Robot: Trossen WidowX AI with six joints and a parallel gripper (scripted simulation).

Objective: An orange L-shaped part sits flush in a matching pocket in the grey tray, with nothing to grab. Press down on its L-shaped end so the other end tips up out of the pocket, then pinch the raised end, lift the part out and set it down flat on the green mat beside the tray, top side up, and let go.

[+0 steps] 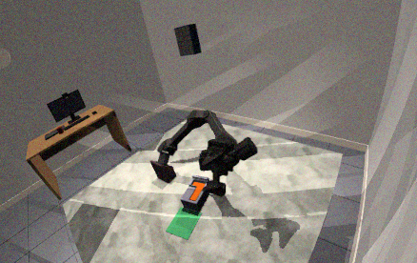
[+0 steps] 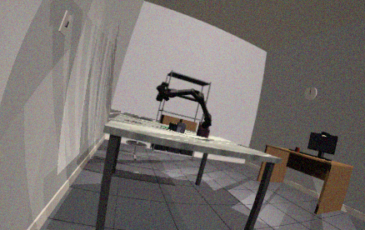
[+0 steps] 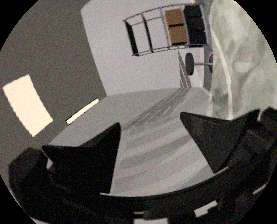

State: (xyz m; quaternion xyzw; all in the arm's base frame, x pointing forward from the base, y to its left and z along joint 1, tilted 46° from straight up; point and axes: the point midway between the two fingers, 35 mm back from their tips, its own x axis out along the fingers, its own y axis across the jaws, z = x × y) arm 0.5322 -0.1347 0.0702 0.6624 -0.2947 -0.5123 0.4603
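Now: the orange L-shaped part 240 mm behind my gripper tip, 90 mm to the left of it and 310 mm below it. The rest, counted from my gripper tip: green mat (180 mm behind, 60 mm to the right, 370 mm below).
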